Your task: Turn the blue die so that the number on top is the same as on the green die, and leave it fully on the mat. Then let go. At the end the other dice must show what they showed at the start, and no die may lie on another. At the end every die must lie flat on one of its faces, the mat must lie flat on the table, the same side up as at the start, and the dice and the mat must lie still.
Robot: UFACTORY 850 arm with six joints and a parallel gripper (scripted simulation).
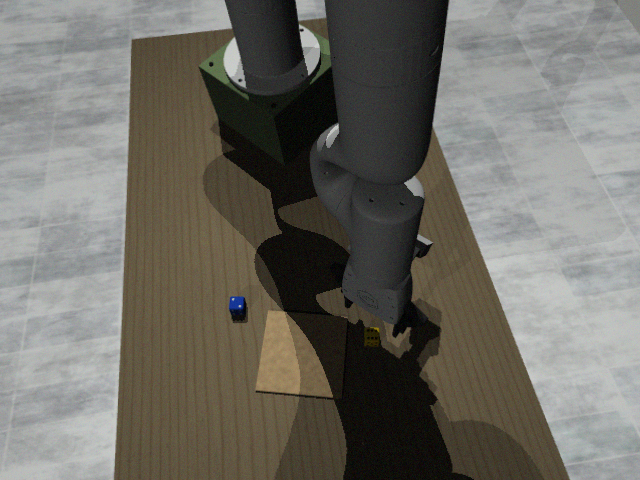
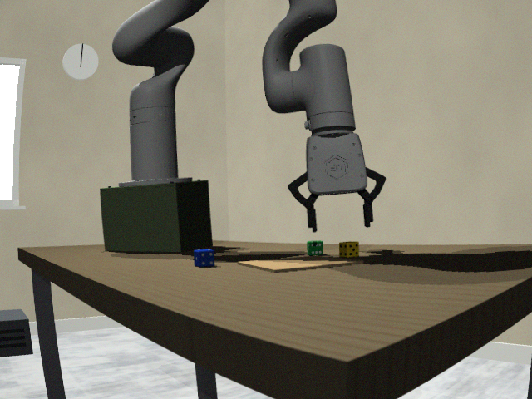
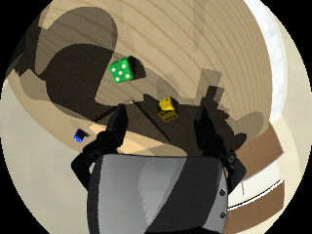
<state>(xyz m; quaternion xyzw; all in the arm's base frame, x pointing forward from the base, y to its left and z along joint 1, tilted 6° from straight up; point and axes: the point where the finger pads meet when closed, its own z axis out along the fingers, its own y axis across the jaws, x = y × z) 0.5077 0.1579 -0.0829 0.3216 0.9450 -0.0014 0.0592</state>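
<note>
The yellow die is 3 cm ahead of my hand and 4 cm below it. Round my hand: tan mat: 4 cm ahead, 12 cm to the right, 5 cm below; blue die: 4 cm behind, 23 cm to the right, 4 cm below; green die: 6 cm behind, 1 cm to the right, 4 cm below.
</note>
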